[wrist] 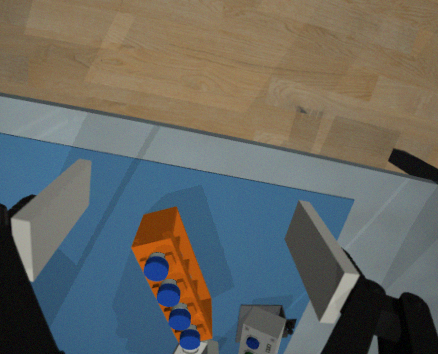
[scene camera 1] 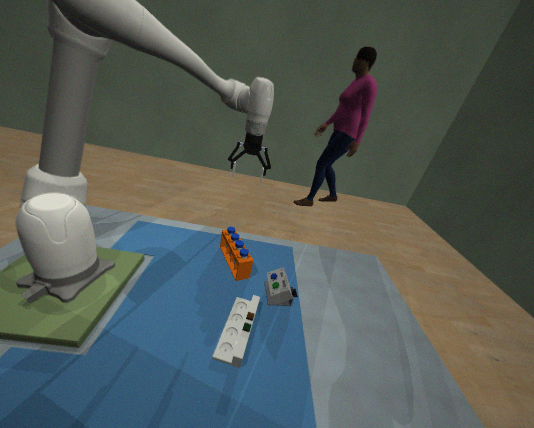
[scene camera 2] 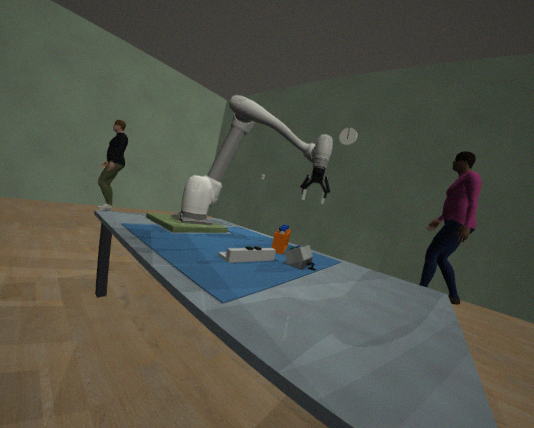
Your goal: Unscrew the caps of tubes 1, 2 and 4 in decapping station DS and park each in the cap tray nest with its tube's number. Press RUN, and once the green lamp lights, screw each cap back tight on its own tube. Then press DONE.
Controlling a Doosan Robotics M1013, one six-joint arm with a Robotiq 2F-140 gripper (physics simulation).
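Pixels of known places: gripper, fingertip midpoint: [wrist: 194, 203] [scene camera 1: 246, 179] [scene camera 2: 312, 201]; arm's base, origin of the base link: [scene camera 1: 70, 274] [scene camera 2: 192, 220].
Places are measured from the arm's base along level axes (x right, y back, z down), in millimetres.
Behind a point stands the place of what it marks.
My gripper [scene camera 1: 247, 177] @[z -258, x -579, y -395 mm] [scene camera 2: 313, 200] @[z -258, x -579, y -395 mm] [wrist: 194, 203] @[z -258, x -579, y -395 mm] is wide open and empty, high above the orange rack. The orange rack [scene camera 1: 243, 270] @[z -25, x -226, y -525 mm] [scene camera 2: 281, 242] @[z -30, x -236, y -538 mm] [wrist: 157, 227] @[z -30, x -404, y -395 mm] stands upright on the mat and holds tubes with four blue caps [scene camera 1: 239, 244] @[z -96, x -284, y -479 mm] [wrist: 168, 293] @[z -95, x -345, y -441 mm] in a row; tube numbers are not readable. The white tray [scene camera 1: 242, 342] @[z -19, x 46, y -609 mm] [scene camera 2: 250, 255] @[z 2, x -2, y -620 mm] has a row of empty round nests, a brown square [scene camera 1: 250, 315] @[z -27, x -41, y -607 mm] and a dark green square [scene camera 1: 247, 327] @[z -27, x 2, y -609 mm]; neither looks lit. The grey button box [scene camera 1: 280, 295] @[z -27, x -158, y -686 mm] [scene camera 2: 299, 256] @[z -23, x -169, y -716 mm] [wrist: 260, 320] @[z -15, x -266, y -647 mm] has a blue button [scene camera 1: 273, 276] @[z -43, x -224, y -644 mm] [wrist: 252, 342] @[z -44, x -235, y -641 mm] and a green button [scene camera 1: 275, 285] @[z -43, x -182, y -659 mm].
A blue mat [scene camera 1: 165, 310] @[z 26, x -1, y -338 mm] [scene camera 2: 200, 260] @[z 26, x 182, y -593 mm] lies on the grey table [scene camera 1: 350, 320] @[z 29, x -199, y -963 mm] [scene camera 2: 360, 300] @[z 29, x -170, y -988 mm]. The arm's base stands on a green plate [scene camera 1: 50, 335] @[z 0, x 178, y -134 mm] [scene camera 2: 200, 229] @[z 12, x 15, y -172 mm]. A person in pink [scene camera 1: 355, 107] [scene camera 2: 462, 200] stands beyond the table; one in black [scene camera 2: 117, 149] stands far left in scene camera 2.
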